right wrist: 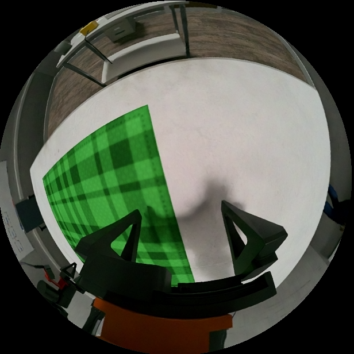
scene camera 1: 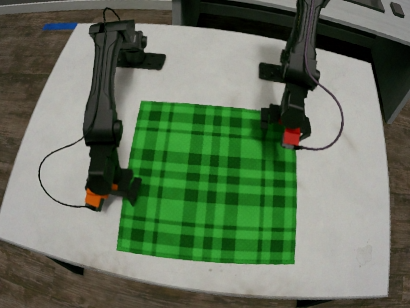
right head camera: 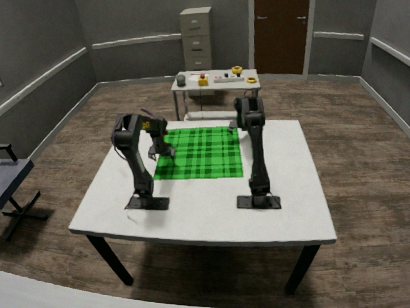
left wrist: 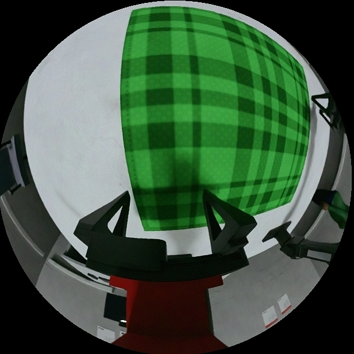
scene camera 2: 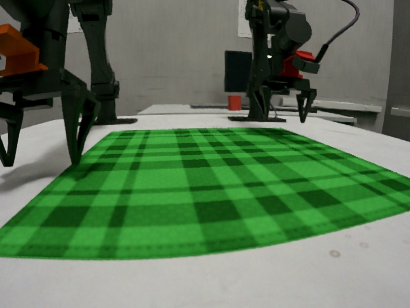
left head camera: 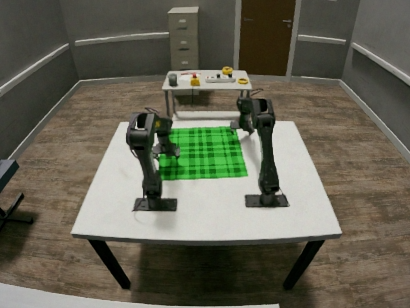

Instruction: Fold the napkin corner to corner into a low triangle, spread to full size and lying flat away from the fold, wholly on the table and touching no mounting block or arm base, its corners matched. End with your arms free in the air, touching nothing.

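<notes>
The green plaid napkin (left head camera: 210, 152) (right head camera: 205, 152) (scene camera 1: 210, 185) (scene camera 2: 200, 190) (left wrist: 200, 110) (right wrist: 115, 170) lies flat and unfolded, a full square, on the white table (left head camera: 210, 220) (right head camera: 205, 222) (scene camera 1: 345, 215). My left gripper (left wrist: 165, 193) is open and empty, above the napkin's near-left corner as the left head camera shows it; one finger is over the cloth, the other beside its edge. My right gripper (scene camera 2: 42, 165) (right wrist: 178, 210) is open and empty, low over the napkin's side edge, one finger over the cloth and the other over bare table. Whether the fingertip touches the cloth cannot be told.
The left arm's mounting block (left head camera: 167, 204) (right head camera: 160, 203) and the right arm's mounting block (left head camera: 254, 201) (right head camera: 245, 202) are at the table's near side in the head views. A side table (left head camera: 205, 86) with small items stands beyond the far edge. A chair (right head camera: 15, 172) is at the left.
</notes>
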